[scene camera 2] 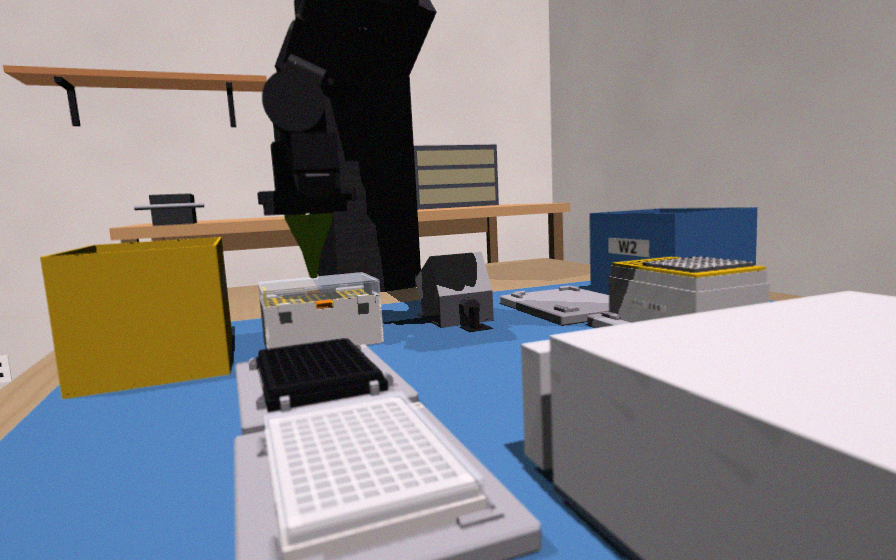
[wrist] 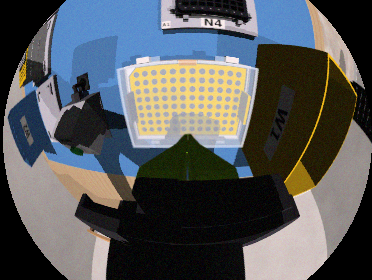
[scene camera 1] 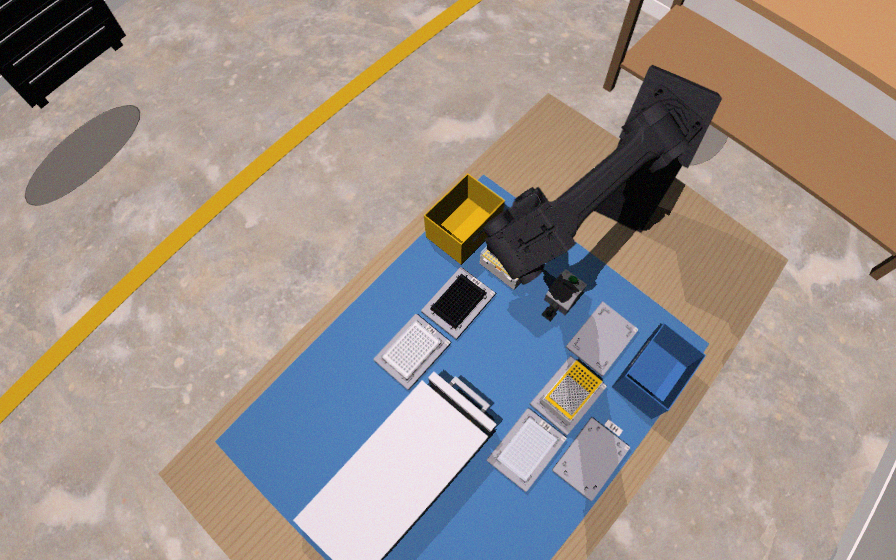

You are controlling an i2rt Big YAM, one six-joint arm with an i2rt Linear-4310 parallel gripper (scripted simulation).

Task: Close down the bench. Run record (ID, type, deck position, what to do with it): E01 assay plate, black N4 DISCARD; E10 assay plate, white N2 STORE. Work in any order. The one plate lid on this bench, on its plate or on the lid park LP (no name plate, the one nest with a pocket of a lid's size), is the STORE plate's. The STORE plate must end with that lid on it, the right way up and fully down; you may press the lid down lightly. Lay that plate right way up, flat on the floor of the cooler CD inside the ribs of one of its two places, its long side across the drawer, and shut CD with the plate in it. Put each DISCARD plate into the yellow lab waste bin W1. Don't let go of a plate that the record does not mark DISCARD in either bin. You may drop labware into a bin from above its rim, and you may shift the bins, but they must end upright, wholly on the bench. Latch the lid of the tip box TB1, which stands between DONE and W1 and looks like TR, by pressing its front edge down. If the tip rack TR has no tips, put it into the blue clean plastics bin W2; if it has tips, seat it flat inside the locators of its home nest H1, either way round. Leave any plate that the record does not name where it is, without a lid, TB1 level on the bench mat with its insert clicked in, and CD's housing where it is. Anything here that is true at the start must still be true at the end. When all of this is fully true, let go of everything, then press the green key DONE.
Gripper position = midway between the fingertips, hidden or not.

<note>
In view: the gripper (scene camera 2: 313, 277), a black plate (scene camera 2: 311, 373) and a tip rack TR (scene camera 2: 640, 290).
The black plate shows as well in scene camera 1 (scene camera 1: 463, 295). The tip rack TR shows as well in scene camera 1 (scene camera 1: 566, 398). The gripper shows as well in the wrist view (wrist: 187, 139).
</note>
